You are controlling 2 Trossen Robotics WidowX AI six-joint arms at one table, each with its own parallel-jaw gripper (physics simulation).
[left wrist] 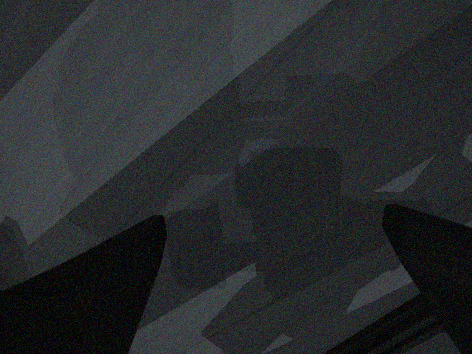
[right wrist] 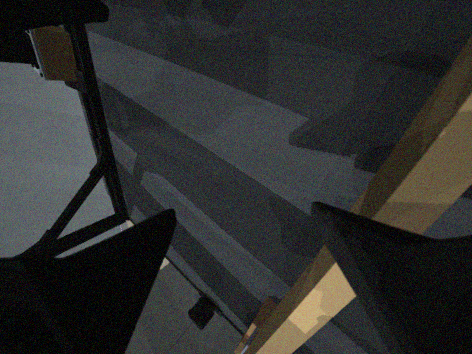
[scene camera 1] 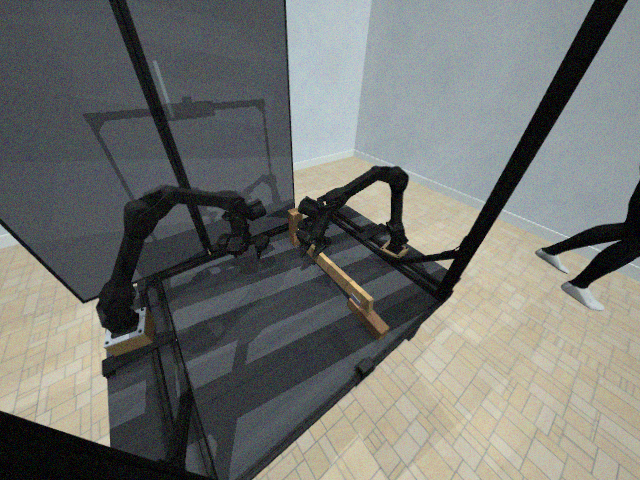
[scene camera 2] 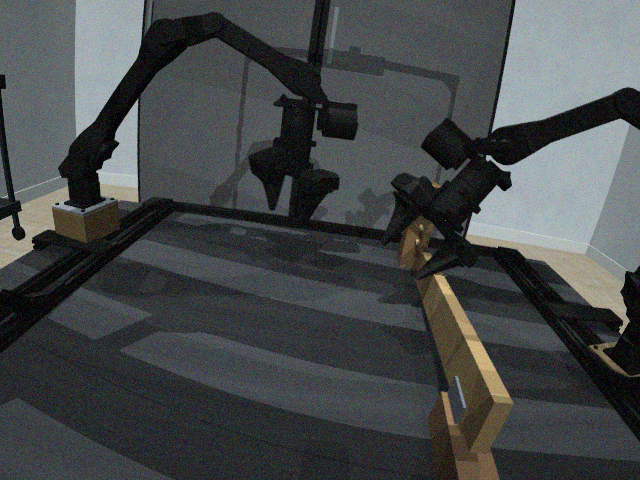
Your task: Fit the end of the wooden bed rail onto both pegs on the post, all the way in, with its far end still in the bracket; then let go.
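Places are measured from the left arm's base along level axes (x ahead, y left, z up), in metres.
Pixels of known places: left gripper, fingertip midpoint: (left wrist: 272,220) (scene camera 1: 247,258) (scene camera 2: 287,216); right gripper, fingertip midpoint: (right wrist: 243,211) (scene camera 1: 307,257) (scene camera 2: 400,262); left arm's base at its link origin: (right wrist: 31,49) (scene camera 1: 125,325) (scene camera 2: 85,202); right arm's base at its link origin: (scene camera 1: 394,248) (scene camera 2: 626,360).
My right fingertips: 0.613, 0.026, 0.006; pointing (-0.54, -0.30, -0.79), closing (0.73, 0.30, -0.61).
For each thing: its middle in the pictures, then the offset to it from my right fingertips, as dx, dy, dz. "*": a spot on its surface instead.
- wooden bed rail at the middle of its body: (right wrist: 302,303) (scene camera 2: 444,317) (scene camera 1: 332,270) +0.075, -0.080, -0.032
- bracket at a spot on its surface: (scene camera 2: 439,431) * +0.069, -0.254, -0.066
- post at a spot on its surface: (scene camera 2: 408,249) * +0.025, +0.183, -0.050
The wooden bed rail (scene camera 1: 341,279) (scene camera 2: 473,356) (right wrist: 425,175) stands on edge, its near-camera end in the bracket (scene camera 1: 373,321) (scene camera 2: 439,431). The post (scene camera 1: 293,227) (scene camera 2: 408,249) stands upright at the back. In scene camera 2, two pegs (scene camera 2: 421,226) show uncovered on its face; the rail's post-side end is low by it, partly hidden by a finger. My right gripper (scene camera 1: 306,251) (scene camera 2: 402,259) (right wrist: 243,211) is open and empty, over the post-side end, one finger in front of the rail in its wrist view. My left gripper (scene camera 1: 249,254) (scene camera 2: 287,214) (left wrist: 272,220) is open and empty, left of the post.
A dark reflective panel (scene camera 1: 232,67) (scene camera 2: 206,129) stands behind the table. Black frame bars (scene camera 1: 527,149) rise around it. Dark rails (scene camera 2: 547,304) run along the table's sides. A person's legs (scene camera 1: 610,232) show at the right, off the table, in scene camera 1.
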